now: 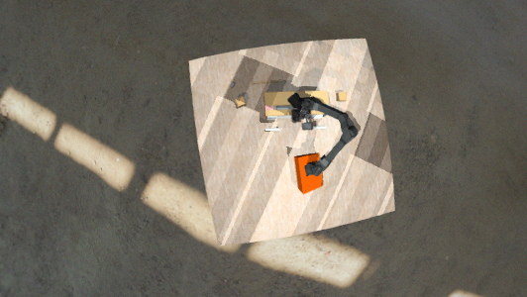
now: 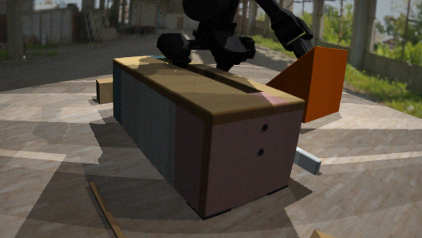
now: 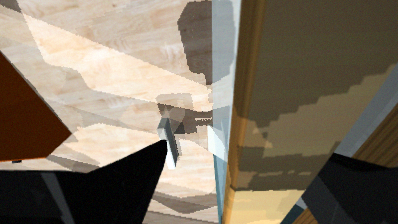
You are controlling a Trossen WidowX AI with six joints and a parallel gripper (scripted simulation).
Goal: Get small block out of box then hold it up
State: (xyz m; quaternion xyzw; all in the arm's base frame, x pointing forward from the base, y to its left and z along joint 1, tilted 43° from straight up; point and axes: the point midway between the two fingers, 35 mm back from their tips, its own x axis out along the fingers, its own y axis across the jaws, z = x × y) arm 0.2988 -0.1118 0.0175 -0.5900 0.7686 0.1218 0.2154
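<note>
Right now the blue block is 50 mm ahead of my gripper tip and 30 mm to the right of it. Also, from my gripper tip: thin wooden strip 300 mm ahead, 170 mm to the left, 80 mm below; wooden-topped box 50 mm ahead, 60 mm to the left, 20 mm below.
</note>
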